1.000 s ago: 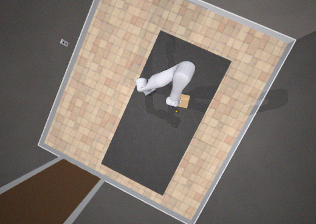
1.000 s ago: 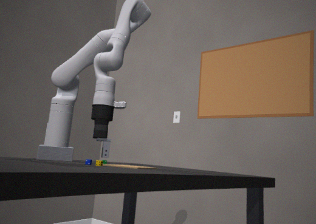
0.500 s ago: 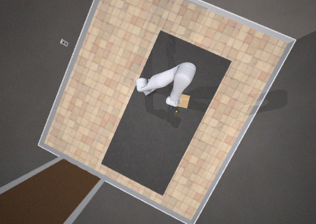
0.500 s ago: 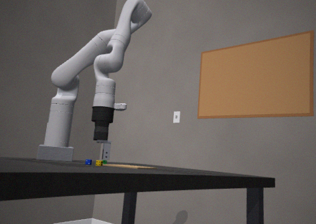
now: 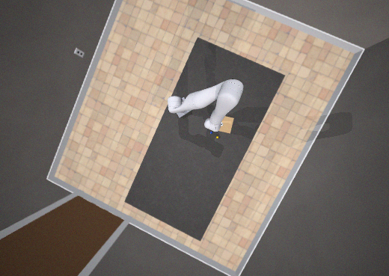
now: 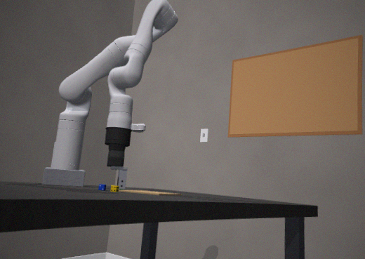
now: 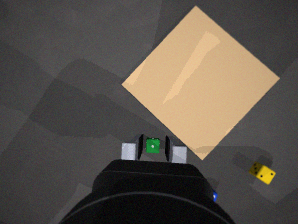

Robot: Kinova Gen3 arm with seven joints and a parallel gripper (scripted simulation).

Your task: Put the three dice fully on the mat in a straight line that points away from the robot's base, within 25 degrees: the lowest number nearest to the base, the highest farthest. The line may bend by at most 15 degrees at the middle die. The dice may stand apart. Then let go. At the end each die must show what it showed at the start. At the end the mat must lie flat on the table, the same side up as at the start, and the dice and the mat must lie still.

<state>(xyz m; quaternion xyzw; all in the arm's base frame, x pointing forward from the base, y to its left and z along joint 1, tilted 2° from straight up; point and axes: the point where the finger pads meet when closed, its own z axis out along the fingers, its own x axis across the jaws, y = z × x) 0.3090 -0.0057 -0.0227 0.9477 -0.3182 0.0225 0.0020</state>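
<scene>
My gripper is now 1 cm above the green die. Also, from my hand: blue die: 2 cm ahead, 9 cm to the right, 1 cm below; mat: 9 cm ahead, 3 cm to the left, 2 cm below; yellow die: 9 cm ahead, 10 cm to the right, 1 cm below.
</scene>
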